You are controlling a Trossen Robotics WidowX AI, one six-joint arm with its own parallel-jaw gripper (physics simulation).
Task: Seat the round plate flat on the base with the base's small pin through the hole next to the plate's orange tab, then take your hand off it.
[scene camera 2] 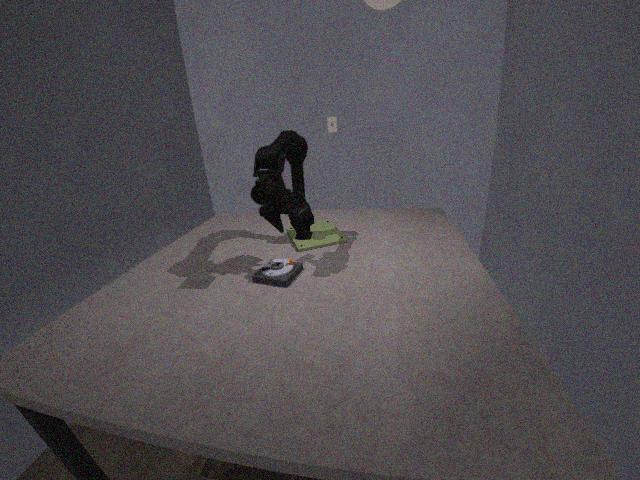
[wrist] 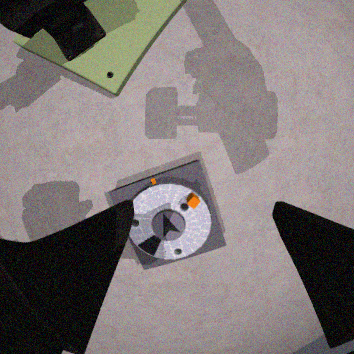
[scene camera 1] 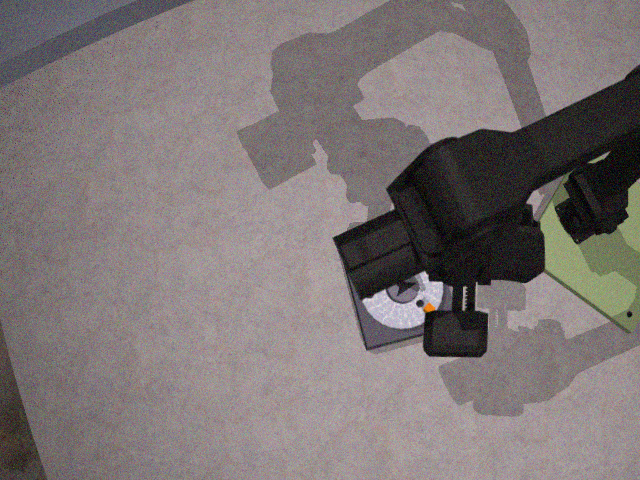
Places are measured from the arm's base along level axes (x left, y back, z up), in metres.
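Where they show: gripper, fingertip midpoint: (scene camera 2: 291, 234) (wrist: 204, 208) (scene camera 1: 459, 290); arm's base at its link origin: (scene camera 2: 303, 235) (wrist: 77, 32) (scene camera 1: 581, 216).
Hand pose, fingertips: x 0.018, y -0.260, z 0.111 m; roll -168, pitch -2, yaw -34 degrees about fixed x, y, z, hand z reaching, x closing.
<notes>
Each offset is from my fingertips to the top centre of the thing. "pt": to the spot under its first point.
The pale round plate @(dx -0.054, dy -0.032, dz -0.082 m) (scene camera 1: 400, 312) (scene camera 2: 283, 270) (wrist: 197, 230) lies on the dark square base @(dx -0.054, dy -0.032, dz -0.095 m) (scene camera 1: 373, 338) (scene camera 2: 276, 282) (wrist: 212, 240), apparently about flat. Its orange tab @(dx -0.011, dy -0.019, dz -0.082 m) (scene camera 1: 429, 307) (scene camera 2: 290, 261) (wrist: 193, 201) is toward the right in the wrist view, with a dark hole @(pt dx -0.027, dy -0.020, dz -0.110 m) (scene camera 1: 419, 303) (wrist: 184, 206) beside it. Whether the base's pin is in that hole cannot be told. My gripper (wrist: 204, 208) is wide open and empty, above and clear of the plate. In the wrist view its left finger covers the plate's left edge; in scene camera 1 the arm hides the upper left part.
A small orange mark @(pt dx -0.040, dy +0.022, dz -0.109 m) (wrist: 153, 181) is on the base beside the plate. A light green board (scene camera 1: 573, 263) (scene camera 2: 323, 241) (wrist: 135, 42) lies at the right in scene camera 1 and behind the base in scene camera 2, with a black part of the arm over it. Arm shadows cross the table.
</notes>
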